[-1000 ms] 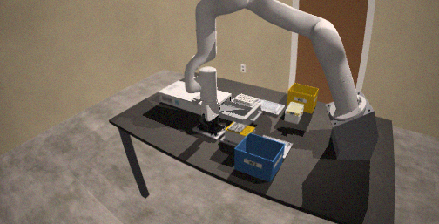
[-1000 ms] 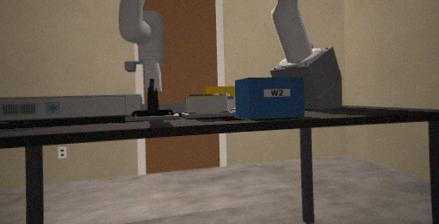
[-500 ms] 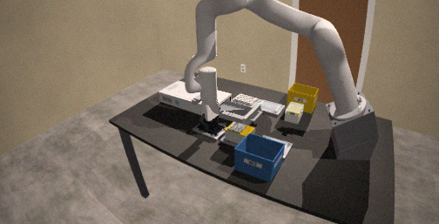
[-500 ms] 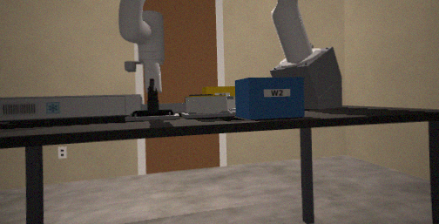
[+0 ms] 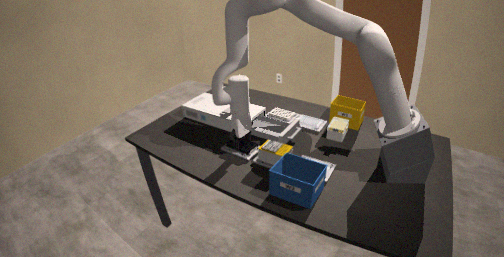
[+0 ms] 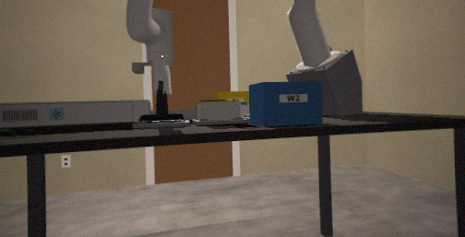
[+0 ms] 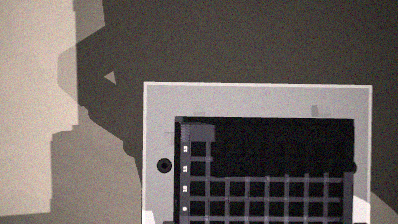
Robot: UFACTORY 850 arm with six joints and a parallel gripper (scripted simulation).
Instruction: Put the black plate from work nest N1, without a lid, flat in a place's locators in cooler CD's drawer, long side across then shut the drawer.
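My gripper is now 3 cm above the work nest N1. The rest, counted from my hand: drawer 19 cm to the right, 3 cm behind; then black plate 1 cm below; then yellow-framed rack 19 cm behind, 2 cm above, 1 cm to the right.
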